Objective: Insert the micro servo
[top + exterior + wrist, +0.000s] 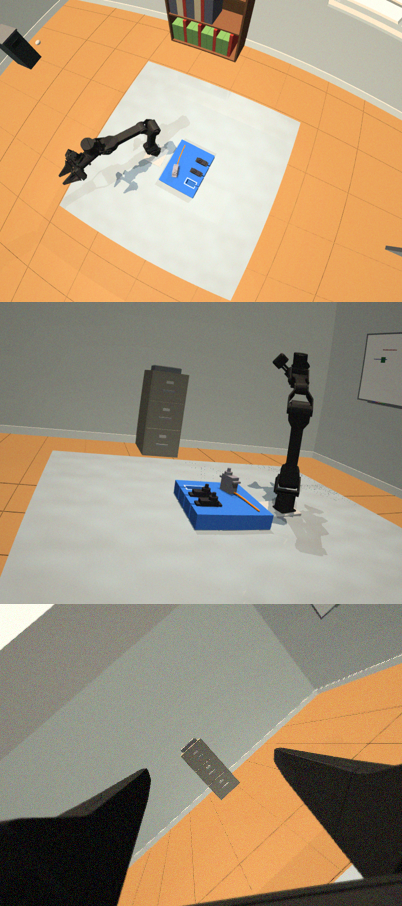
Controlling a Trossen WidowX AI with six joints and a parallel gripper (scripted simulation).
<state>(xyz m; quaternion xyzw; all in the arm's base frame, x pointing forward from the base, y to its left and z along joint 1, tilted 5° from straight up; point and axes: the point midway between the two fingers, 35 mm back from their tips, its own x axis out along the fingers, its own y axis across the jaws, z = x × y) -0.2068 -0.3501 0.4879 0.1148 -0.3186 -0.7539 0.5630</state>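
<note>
Right now my gripper tip is 500 mm above the deck, 380 mm short of it and 340 mm to the right of it.
</note>
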